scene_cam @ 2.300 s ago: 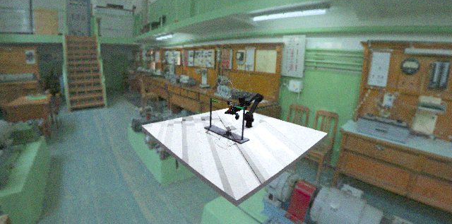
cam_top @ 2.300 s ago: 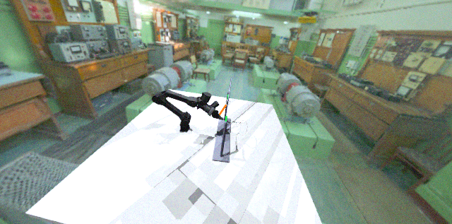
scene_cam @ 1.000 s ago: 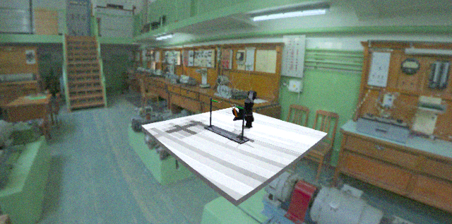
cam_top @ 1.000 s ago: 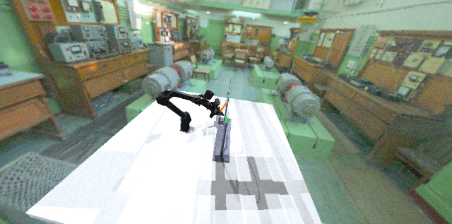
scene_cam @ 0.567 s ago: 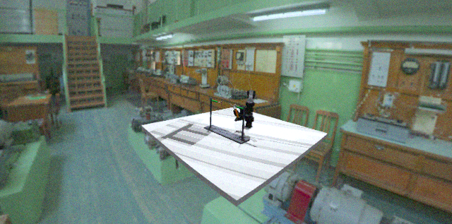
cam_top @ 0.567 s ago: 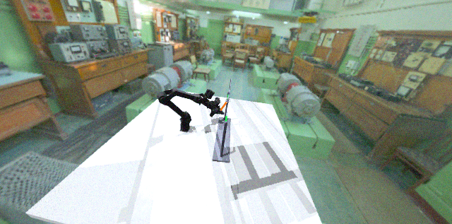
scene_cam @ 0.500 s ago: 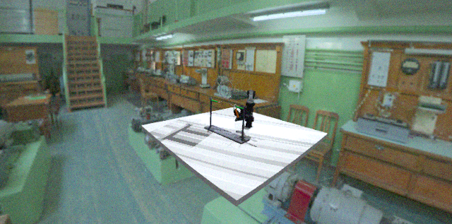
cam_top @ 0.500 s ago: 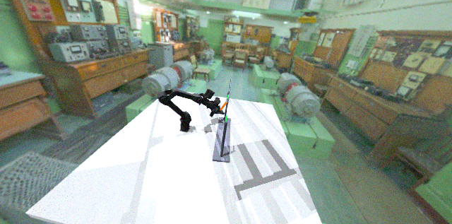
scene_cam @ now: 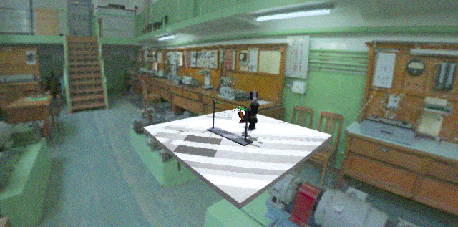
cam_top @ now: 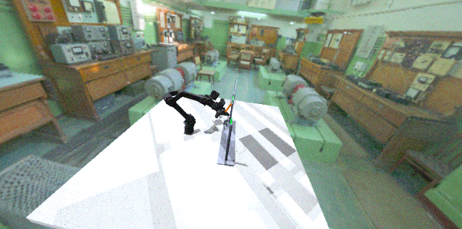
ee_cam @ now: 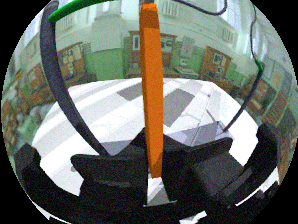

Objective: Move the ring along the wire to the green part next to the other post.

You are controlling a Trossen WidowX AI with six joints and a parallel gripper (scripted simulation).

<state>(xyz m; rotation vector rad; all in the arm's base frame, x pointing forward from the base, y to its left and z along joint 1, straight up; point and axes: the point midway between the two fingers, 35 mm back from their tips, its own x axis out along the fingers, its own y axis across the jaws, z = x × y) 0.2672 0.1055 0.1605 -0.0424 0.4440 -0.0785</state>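
Now: the ring with orange handle 9 cm above my gripper tip.
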